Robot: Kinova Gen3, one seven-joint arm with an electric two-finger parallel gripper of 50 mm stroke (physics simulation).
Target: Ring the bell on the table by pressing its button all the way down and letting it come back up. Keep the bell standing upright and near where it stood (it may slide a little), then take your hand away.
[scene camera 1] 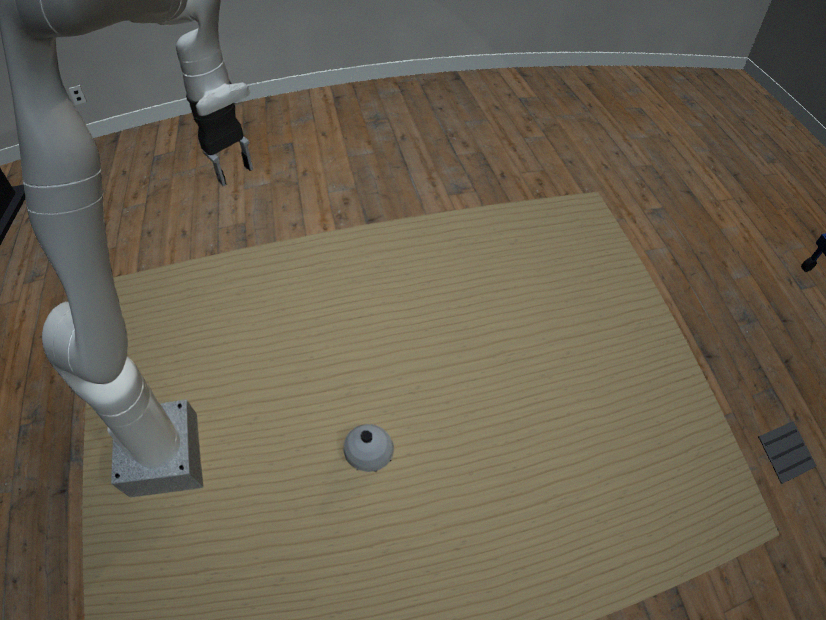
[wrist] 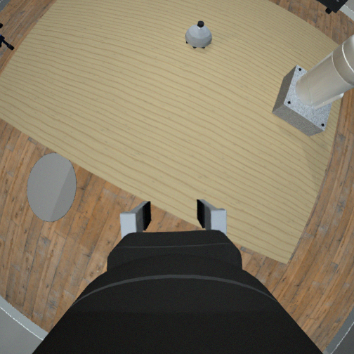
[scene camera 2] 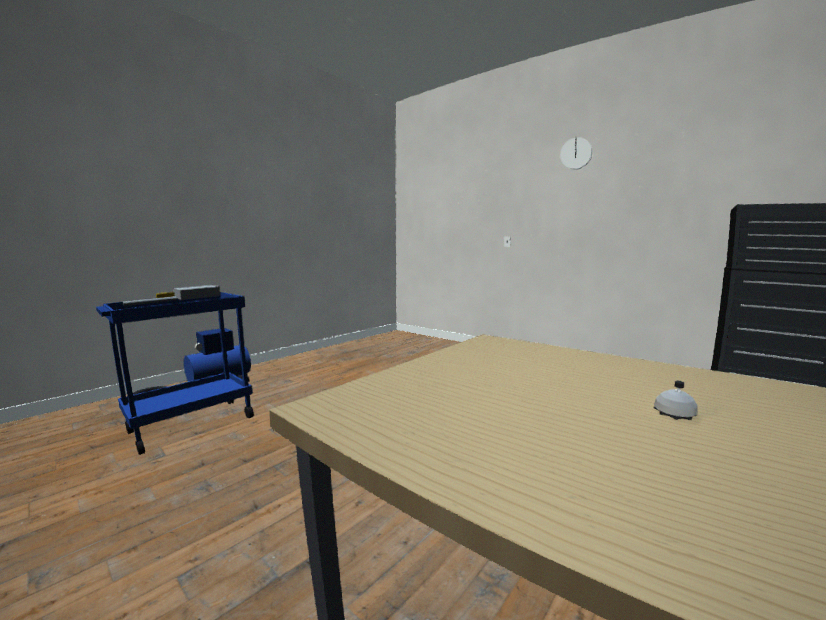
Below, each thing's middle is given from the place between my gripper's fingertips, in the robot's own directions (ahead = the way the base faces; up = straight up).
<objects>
Right now my hand is 230 mm short of the grey dome bell (scene camera 1: 372, 456), 420 mm to the left of it and 220 mm above it.
</objects>
